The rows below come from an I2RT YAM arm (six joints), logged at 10 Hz.
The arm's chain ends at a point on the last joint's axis. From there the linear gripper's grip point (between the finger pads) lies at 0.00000 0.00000 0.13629 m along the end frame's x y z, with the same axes.
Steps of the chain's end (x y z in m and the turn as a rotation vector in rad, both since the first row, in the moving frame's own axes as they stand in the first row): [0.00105 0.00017 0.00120 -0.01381 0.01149 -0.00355]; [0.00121 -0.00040 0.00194 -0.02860 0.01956 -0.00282]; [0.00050 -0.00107 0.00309 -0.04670 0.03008 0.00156]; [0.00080 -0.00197 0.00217 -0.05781 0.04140 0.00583]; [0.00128 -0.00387 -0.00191 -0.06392 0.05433 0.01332]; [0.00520 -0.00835 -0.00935 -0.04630 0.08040 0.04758]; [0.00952 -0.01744 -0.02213 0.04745 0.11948 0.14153]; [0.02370 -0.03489 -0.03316 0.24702 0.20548 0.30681]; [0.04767 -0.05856 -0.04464 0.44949 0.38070 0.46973]
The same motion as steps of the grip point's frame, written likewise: [0.00262 0.00205 0.00118 -0.01381 0.01149 -0.00355]; [0.00388 0.00349 0.00186 -0.02860 0.01956 -0.00282]; [0.00459 0.00529 0.00288 -0.04670 0.03008 0.00156]; [0.00641 0.00592 0.00183 -0.05781 0.04140 0.00583]; [0.00862 0.00488 -0.00239 -0.06392 0.05433 0.01332]; [0.01599 -0.00179 -0.00994 -0.04630 0.08040 0.04758]; [0.02616 -0.02272 -0.02325 0.04745 0.11948 0.14153]; [0.05587 -0.06323 -0.04008 0.24702 0.20548 0.30681]; [0.10850 -0.10257 -0.06719 0.44949 0.38070 0.46973]
